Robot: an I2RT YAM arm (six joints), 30 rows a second.
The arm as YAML. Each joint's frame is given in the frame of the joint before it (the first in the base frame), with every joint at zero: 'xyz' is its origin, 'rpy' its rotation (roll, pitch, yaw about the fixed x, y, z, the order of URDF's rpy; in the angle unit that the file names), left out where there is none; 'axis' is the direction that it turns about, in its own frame. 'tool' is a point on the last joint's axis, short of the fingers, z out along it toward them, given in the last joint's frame.
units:
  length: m
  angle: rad
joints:
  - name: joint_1
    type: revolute
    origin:
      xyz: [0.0, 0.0, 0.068]
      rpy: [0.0, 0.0, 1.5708]
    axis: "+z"
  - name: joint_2
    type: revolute
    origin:
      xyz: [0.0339, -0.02, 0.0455]
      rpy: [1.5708, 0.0, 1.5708]
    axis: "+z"
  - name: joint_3
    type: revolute
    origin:
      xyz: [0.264, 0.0, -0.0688]
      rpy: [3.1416, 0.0, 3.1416]
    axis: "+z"
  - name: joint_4
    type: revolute
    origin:
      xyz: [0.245, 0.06, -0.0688]
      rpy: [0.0, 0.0, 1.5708]
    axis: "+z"
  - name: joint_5
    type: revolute
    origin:
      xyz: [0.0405, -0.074, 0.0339]
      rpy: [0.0, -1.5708, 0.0]
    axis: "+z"
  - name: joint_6
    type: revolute
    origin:
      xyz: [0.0, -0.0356, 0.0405]
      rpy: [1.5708, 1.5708, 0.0]
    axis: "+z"
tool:
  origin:
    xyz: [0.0, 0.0, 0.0]
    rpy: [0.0, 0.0, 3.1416]
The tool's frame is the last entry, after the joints.
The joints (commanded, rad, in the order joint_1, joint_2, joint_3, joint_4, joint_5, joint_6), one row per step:
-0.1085 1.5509 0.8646 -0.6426 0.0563 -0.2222
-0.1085 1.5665 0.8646 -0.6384 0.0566 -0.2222
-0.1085 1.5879 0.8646 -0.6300 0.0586 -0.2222
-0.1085 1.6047 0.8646 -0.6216 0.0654 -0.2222
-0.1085 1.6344 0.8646 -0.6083 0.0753 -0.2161
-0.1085 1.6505 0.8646 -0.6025 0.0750 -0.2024
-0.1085 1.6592 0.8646 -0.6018 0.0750 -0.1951
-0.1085 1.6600 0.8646 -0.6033 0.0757 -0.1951
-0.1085 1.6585 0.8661 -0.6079 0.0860 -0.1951
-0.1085 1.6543 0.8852 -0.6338 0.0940 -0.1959
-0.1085 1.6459 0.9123 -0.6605 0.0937 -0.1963
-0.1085 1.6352 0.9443 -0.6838 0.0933 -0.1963
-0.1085 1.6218 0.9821 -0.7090 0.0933 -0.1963
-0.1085 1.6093 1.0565 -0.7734 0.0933 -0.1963
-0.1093 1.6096 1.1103 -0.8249 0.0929 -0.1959
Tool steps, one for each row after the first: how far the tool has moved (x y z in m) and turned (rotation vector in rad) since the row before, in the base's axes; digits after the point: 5 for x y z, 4 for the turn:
0.00117 -0.00014 -0.00378 0.0009 0.0114 -0.0001
0.00179 -0.00027 -0.00516 -0.0005 0.0131 -0.0004
0.00150 -0.00041 -0.00403 -0.0057 0.0091 -0.0014
0.00233 -0.00061 -0.00724 -0.0067 0.0168 -0.0079
0.00105 -0.00010 -0.00400 0.0038 0.0089 -0.0134
0.00028 -0.00003 -0.00222 0.0021 0.0073 -0.0072
-0.00015 -0.00001 -0.00023 -0.0004 0.0024 -0.0001
-0.00021 -0.00034 0.00068 -0.0099 0.0027 -0.0018
0.00159 -0.00046 0.00511 -0.0077 0.0035 -0.0006
0.00310 -0.00033 0.00815 -0.0007 -0.0087 0.0004
0.00414 -0.00044 0.01018 -0.0017 -0.0193 0.0001
0.00455 -0.00050 0.01256 -0.0028 -0.0258 0.0000
0.00670 -0.00073 0.02126 -0.0024 -0.0224 0.0000
0.00405 -0.00067 0.01299 0.0003 -0.0021 -0.0011

